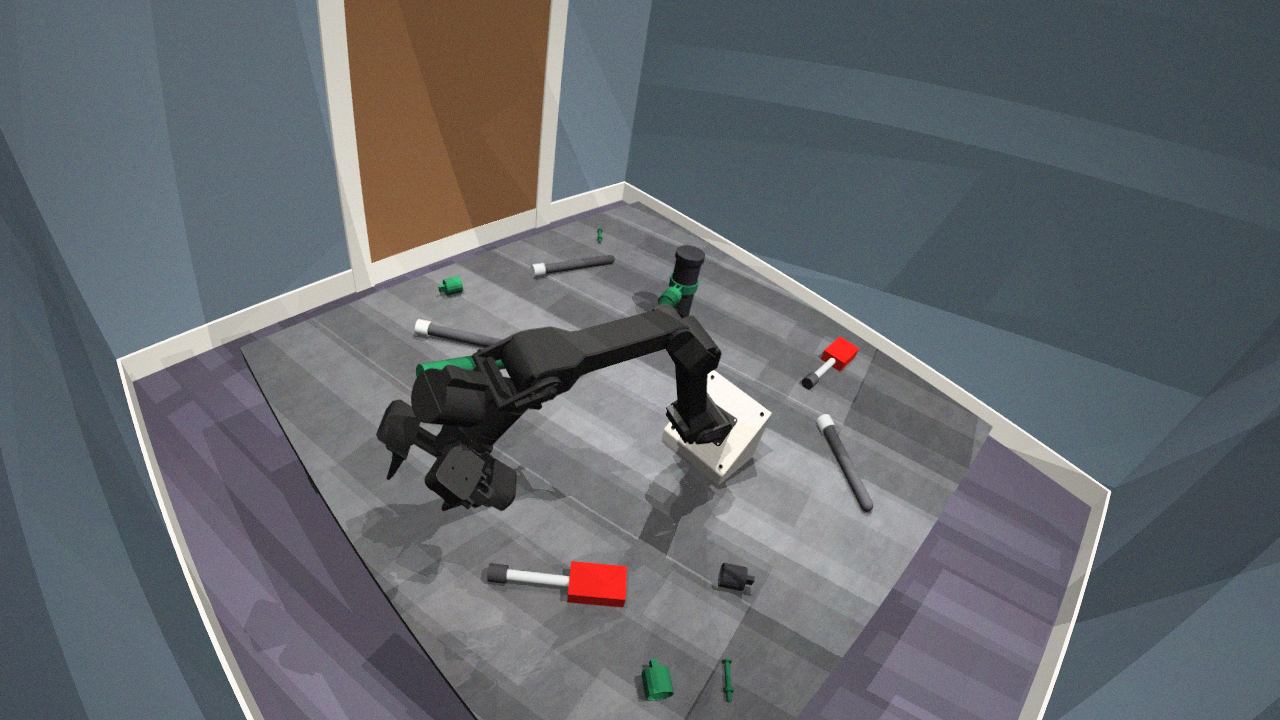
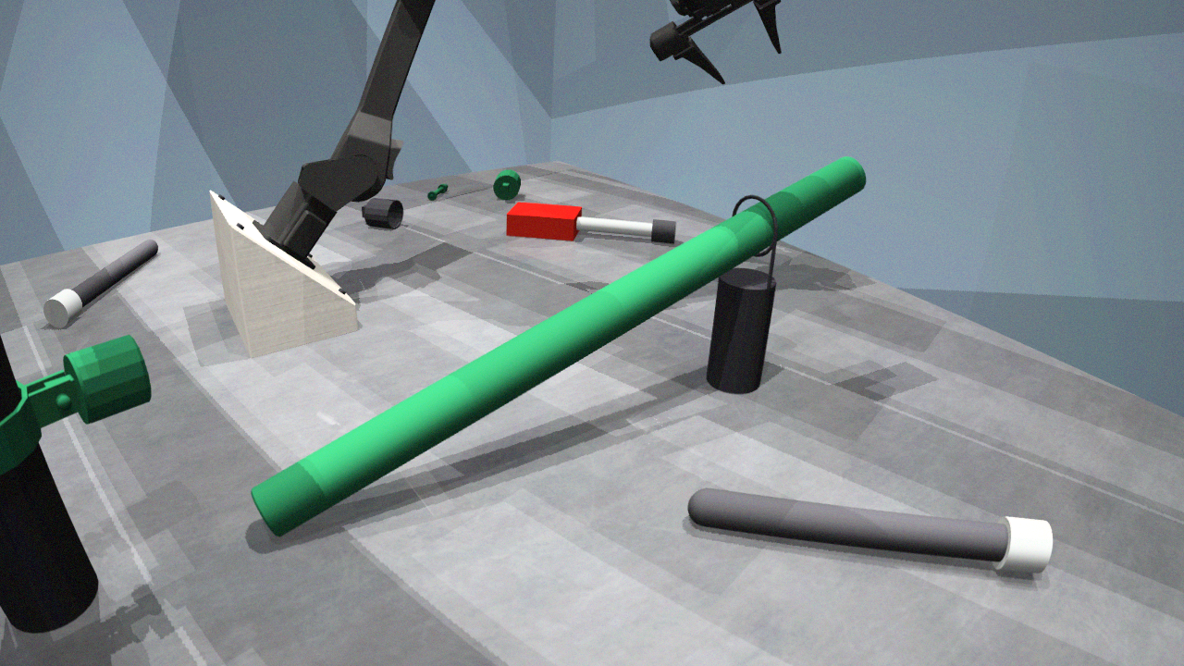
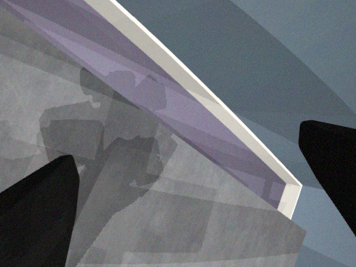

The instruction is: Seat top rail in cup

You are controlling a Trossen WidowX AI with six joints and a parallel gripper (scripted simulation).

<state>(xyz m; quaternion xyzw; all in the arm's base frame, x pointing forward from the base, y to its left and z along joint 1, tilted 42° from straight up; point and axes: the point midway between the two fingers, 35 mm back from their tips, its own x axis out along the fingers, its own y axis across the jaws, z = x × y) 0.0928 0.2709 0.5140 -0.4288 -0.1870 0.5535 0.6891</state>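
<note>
Now: gripper tip 24 cm short of the short dark post, 29 cm to the left of it and 14 cm above it. Also, from my gripper tip: dark cup 34 cm behind, 37 cm to the right, 22 cm below.
</note>
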